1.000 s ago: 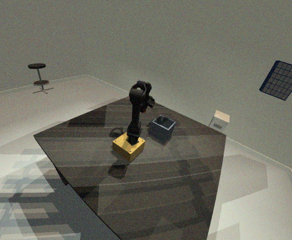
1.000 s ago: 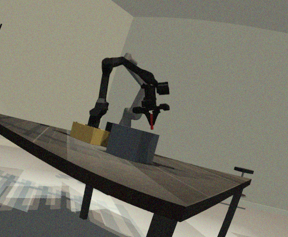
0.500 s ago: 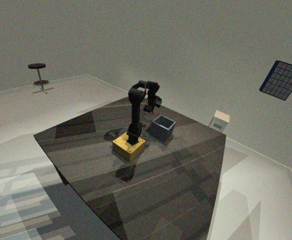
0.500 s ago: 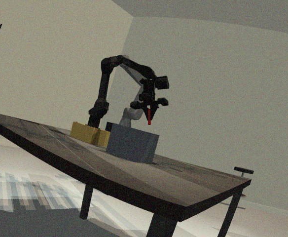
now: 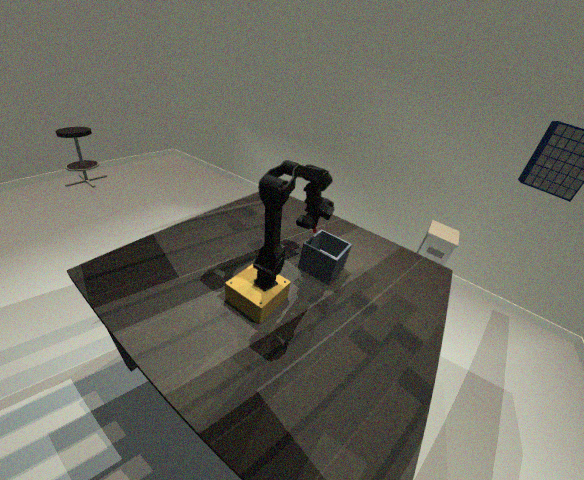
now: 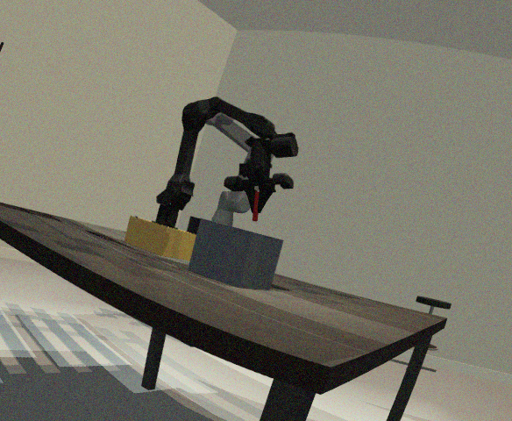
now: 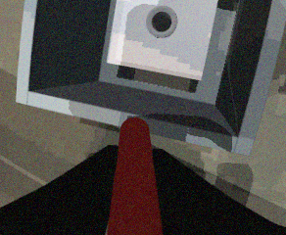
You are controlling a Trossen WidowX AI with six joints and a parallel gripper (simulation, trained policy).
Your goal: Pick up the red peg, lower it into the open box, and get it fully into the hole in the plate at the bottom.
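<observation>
Right now my gripper tip is 14 cm above the light plate, 7 cm to the left of it and 3 cm short of it. Also, from my gripper tip: red peg 2 cm above.
</observation>
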